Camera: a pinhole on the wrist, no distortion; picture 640 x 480 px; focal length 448.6 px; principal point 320.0 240.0 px. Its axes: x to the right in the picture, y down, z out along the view. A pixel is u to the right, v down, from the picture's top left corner.
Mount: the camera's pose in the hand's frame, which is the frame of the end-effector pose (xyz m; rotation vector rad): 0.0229 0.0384 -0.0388 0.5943 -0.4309 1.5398
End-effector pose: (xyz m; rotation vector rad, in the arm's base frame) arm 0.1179 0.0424 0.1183 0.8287 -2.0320 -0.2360
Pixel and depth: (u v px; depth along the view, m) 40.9 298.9 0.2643
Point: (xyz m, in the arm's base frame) 0.1713 -0.1707 -0.0296
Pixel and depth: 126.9 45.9 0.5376
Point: 0.0338 -0.5332 -0.0104
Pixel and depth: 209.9 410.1 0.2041
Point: 0.1107 -0.0493 -0.0199
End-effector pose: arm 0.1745 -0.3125 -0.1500 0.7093 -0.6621 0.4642
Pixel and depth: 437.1 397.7 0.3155
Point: 0.0864 -0.5788 -0.0735
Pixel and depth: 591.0 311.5 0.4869
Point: -0.0190 -0.7130 0.1414
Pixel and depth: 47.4 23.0 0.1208
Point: 0.2905 -0.3621 -0.1206
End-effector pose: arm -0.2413 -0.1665 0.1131 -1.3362 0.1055 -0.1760
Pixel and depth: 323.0 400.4 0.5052
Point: -0.2938 0.1533 0.4654
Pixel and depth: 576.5 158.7 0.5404
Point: 0.0322 0.3346 0.2836
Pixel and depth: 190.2 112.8 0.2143
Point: -0.1309 -0.1329 0.2687
